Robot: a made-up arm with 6 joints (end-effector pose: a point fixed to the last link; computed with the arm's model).
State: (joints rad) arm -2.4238 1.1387 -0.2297 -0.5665 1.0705 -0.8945
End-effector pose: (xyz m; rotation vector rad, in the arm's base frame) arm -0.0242 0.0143 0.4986 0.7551 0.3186 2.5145
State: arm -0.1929 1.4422 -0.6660 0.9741 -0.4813 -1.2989
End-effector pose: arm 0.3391 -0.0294 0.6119 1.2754 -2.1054 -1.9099
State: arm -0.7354 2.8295 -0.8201 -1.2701 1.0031 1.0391
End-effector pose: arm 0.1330 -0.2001 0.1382 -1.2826 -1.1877 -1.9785
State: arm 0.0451 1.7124 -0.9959 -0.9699 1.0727 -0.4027
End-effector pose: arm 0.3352 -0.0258 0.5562 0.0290 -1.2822 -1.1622
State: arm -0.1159 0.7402 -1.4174 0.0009 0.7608 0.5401
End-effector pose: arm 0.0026 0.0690 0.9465 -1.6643 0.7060 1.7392
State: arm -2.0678 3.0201 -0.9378 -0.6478 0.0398 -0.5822
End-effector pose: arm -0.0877 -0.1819 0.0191 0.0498 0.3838 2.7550
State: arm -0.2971 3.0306 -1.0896 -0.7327 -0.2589 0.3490
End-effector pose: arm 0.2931 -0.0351 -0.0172 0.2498 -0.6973 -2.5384
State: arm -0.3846 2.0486 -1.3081 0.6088 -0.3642 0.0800
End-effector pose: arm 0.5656 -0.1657 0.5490 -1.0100 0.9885 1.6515
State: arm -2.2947 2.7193 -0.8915 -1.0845 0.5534 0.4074
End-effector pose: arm -0.2122 -0.1703 0.1353 0.9637 0.1404 2.1401
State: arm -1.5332 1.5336 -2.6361 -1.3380 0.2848 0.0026
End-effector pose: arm -0.0321 -0.1623 1.1888 0.4730 2.9531 -0.3693
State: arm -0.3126 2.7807 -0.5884 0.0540 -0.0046 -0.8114
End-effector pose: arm 0.1931 0.0047 0.1311 -0.0792 -0.3493 -2.1317
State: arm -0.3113 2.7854 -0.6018 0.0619 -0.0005 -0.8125
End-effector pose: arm 0.1967 0.0042 0.1275 -0.0791 -0.3562 -2.1360
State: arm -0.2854 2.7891 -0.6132 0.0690 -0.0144 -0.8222
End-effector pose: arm 0.2011 0.0080 0.1233 -0.0550 -0.3737 -2.1089
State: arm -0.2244 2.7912 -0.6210 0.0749 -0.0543 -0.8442
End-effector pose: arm 0.2061 0.0187 0.1185 0.0030 -0.4039 -2.0357
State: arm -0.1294 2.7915 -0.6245 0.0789 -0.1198 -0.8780
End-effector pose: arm 0.2106 0.0365 0.1137 0.0933 -0.4406 -1.9155
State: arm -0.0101 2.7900 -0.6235 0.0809 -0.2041 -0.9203
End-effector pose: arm 0.2128 0.0599 0.1094 0.2053 -0.4739 -1.7587
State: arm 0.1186 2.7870 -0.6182 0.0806 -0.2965 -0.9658
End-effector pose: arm 0.2114 0.0860 0.1065 0.3238 -0.4958 -1.5844
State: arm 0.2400 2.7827 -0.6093 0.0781 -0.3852 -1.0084
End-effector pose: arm 0.2064 0.1108 0.1054 0.4332 -0.5041 -1.4164
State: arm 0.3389 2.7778 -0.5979 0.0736 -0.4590 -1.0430
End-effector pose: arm 0.1992 0.1306 0.1059 0.5205 -0.5017 -1.2769
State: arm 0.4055 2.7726 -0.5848 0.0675 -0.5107 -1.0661
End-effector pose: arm 0.1920 0.1432 0.1079 0.5782 -0.4937 -1.1810
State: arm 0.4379 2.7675 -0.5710 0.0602 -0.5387 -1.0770
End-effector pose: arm 0.1863 0.1483 0.1109 0.6059 -0.4848 -1.1320
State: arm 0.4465 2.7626 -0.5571 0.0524 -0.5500 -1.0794
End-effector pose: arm 0.1822 0.1485 0.1143 0.6130 -0.4767 -1.1160
